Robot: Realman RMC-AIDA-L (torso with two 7-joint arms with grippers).
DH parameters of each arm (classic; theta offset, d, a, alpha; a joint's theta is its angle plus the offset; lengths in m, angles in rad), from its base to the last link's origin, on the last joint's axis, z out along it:
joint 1: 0 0.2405 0 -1.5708
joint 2: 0 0 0 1.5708
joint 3: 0 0.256 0 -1.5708
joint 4: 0 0 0 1.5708
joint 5: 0 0.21 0 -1.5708
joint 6: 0 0 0 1.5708
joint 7: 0 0.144 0 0
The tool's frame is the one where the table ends.
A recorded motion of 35 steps. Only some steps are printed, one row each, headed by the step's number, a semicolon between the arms.
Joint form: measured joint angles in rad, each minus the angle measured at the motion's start. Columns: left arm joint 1, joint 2, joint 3, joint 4, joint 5, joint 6, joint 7; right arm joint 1, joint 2, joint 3, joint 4, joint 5, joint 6, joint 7.
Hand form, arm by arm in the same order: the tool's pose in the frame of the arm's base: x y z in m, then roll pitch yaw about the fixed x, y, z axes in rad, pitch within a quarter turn. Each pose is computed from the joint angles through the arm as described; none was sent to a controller.
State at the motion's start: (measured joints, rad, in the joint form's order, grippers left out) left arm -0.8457 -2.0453 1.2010 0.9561 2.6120 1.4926 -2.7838; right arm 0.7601 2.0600 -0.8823 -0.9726 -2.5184 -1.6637 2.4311
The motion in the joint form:
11: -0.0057 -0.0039 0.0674 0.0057 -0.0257 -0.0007 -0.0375; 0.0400 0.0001 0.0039 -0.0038 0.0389 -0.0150 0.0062
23: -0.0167 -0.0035 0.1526 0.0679 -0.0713 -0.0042 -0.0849; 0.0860 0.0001 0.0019 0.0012 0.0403 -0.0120 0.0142
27: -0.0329 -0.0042 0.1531 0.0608 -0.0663 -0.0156 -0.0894; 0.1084 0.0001 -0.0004 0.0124 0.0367 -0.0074 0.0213
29: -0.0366 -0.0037 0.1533 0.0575 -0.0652 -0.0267 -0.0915; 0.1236 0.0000 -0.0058 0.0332 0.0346 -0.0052 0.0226
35: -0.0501 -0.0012 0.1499 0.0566 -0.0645 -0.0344 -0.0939; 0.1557 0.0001 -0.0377 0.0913 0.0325 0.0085 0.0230
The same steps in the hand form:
11: -0.1733 0.3940 -0.0163 -2.6978 0.1162 1.0661; 0.1858 0.3802 0.0204 -2.9998 0.0080 -0.9437
23: -0.1493 0.3932 -0.0227 -2.7047 0.1196 1.0055; 0.1685 0.3882 0.0194 -3.0015 0.0082 -0.9075
27: -0.1445 0.3967 -0.0234 -2.6979 0.1133 0.9947; 0.1618 0.3915 0.0174 -3.0017 0.0032 -0.8989
29: -0.1434 0.3986 -0.0235 -2.6939 0.1047 0.9911; 0.1588 0.3922 0.0136 -3.0090 -0.0110 -0.8967
35: -0.1383 0.4024 -0.0221 -2.6899 0.0940 0.9790; 0.1538 0.3921 0.0013 -3.0230 -0.0580 -0.8886

